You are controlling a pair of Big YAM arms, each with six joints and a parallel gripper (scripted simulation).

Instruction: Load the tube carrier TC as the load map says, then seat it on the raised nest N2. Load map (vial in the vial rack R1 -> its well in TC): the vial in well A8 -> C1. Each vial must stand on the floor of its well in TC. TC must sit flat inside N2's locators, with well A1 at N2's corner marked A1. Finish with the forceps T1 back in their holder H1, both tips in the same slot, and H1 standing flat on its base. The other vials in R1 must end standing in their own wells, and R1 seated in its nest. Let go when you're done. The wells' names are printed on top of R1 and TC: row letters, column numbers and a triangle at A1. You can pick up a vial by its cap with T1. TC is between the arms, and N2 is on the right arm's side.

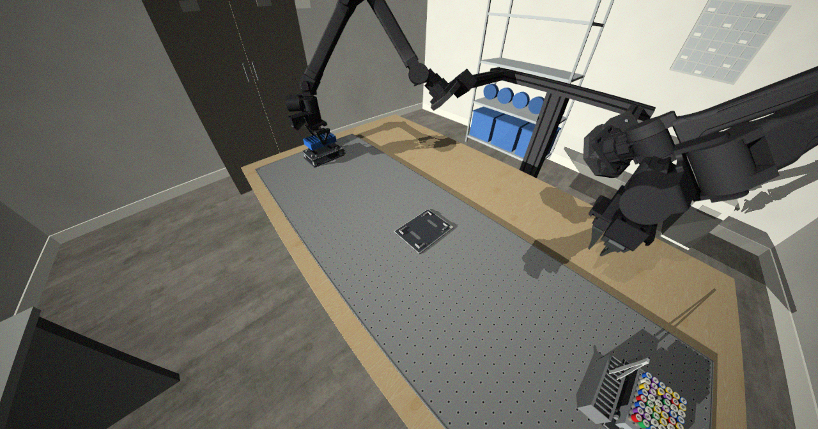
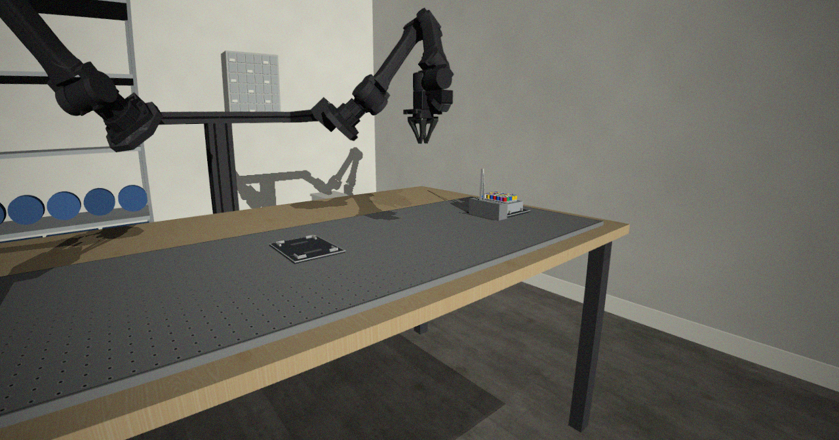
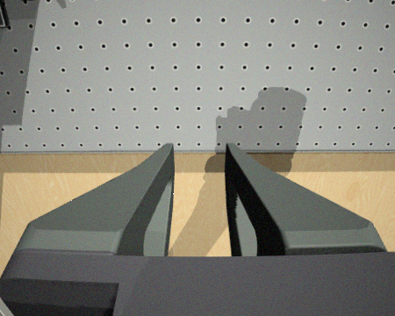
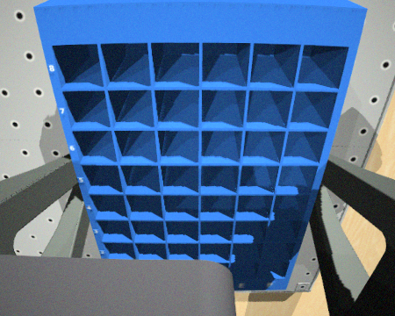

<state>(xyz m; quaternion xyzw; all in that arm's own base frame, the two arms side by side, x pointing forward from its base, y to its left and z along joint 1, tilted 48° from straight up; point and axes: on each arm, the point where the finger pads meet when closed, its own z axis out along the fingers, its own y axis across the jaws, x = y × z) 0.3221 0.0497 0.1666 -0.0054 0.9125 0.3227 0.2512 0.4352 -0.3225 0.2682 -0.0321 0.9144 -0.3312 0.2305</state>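
Now: right hand right at the blue tube carrier TC. Round my right hand: grey slotted holder H1 (125 cm to the left, 8 cm below, 4 cm ahead); purple-capped vial (5 cm behind, 1 cm to the left, 1 cm above); raised nest N2 (6 cm below).
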